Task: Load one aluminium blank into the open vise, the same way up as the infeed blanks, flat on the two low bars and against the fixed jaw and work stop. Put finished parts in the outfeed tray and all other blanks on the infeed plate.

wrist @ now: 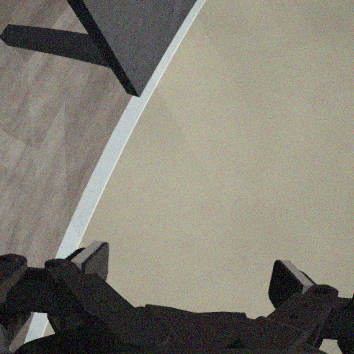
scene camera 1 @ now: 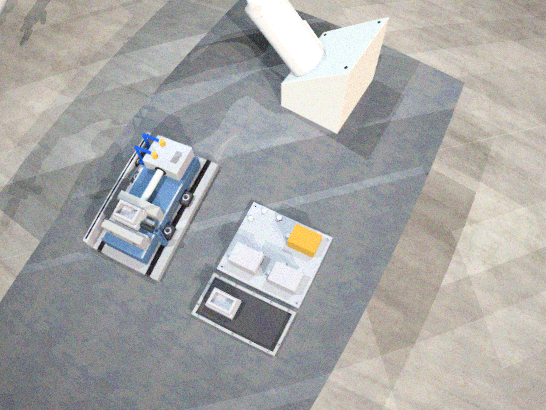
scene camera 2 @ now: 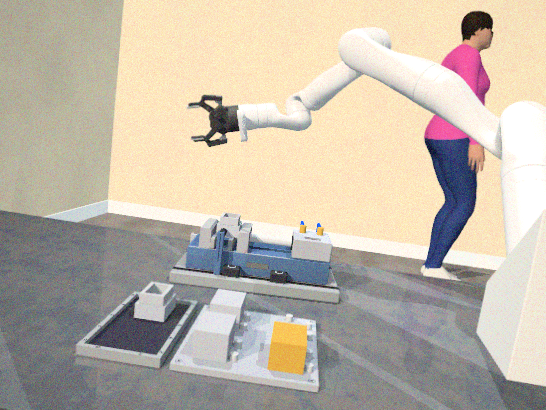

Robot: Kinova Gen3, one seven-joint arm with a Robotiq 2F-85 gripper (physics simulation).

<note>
My gripper is open, holding nothing. Also in view: a brass blank, a dark outfeed tray and an infeed plate.
My gripper is seen too in the wrist view.
</note>
